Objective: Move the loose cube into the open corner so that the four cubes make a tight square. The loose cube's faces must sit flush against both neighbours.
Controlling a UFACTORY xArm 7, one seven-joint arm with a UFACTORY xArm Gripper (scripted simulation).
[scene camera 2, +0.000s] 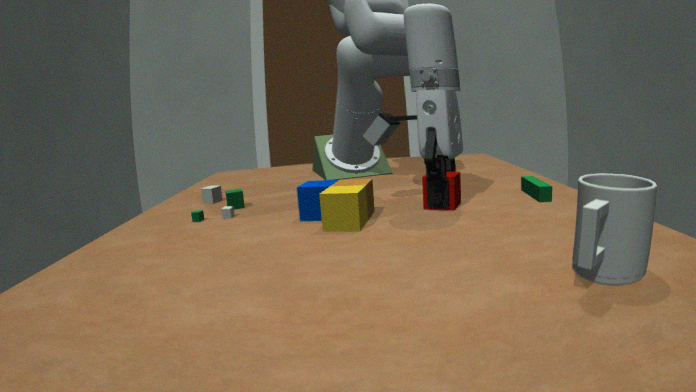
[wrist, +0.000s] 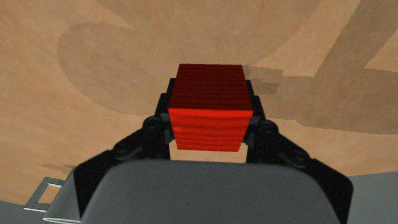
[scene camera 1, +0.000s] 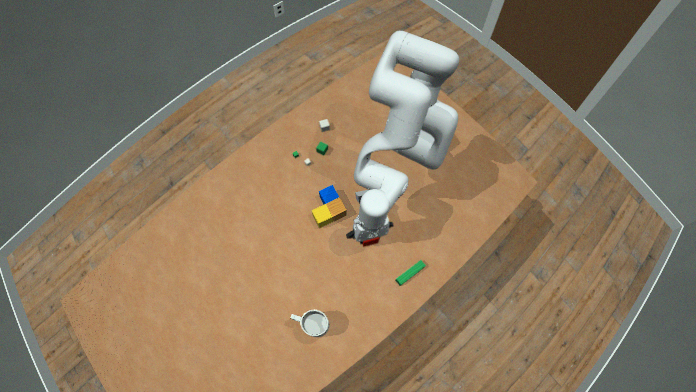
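I can see a yellow cube (scene camera 2: 343, 208), though in the wrist view it is out of frame. A blue cube (scene camera 2: 308, 193) is here as well, and in the wrist view the blue cube is out of frame. I also see a red cube (wrist: 210, 108) and a white mug (scene camera 2: 620, 255). And there is my gripper (scene camera 2: 442, 202), which is the same gripper (wrist: 209, 92) that I see from the wrist.
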